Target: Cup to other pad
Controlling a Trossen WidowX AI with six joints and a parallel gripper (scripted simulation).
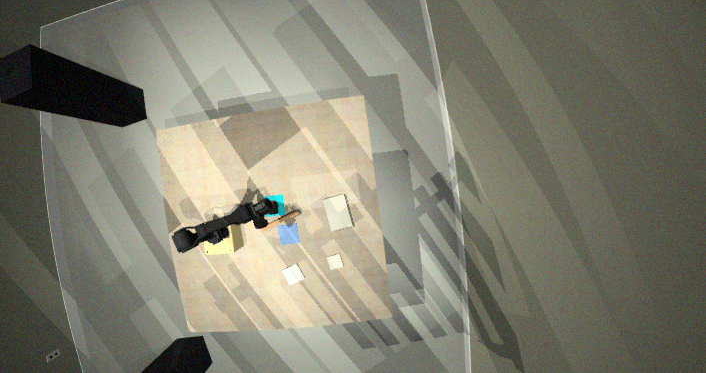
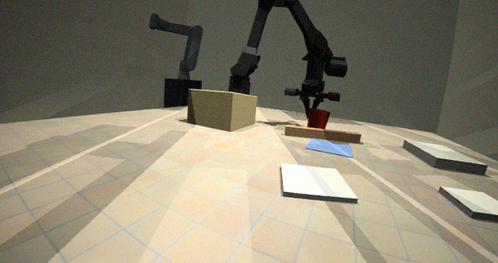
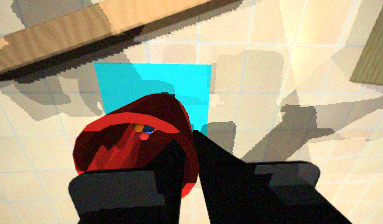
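The cyan pad is 3 cm ahead of my gripper tip and 5 cm below it. Also, from my gripper tip: red cup (3 cm ahead); wooden bar (5 cm ahead, 9 cm to the right, 4 cm below).
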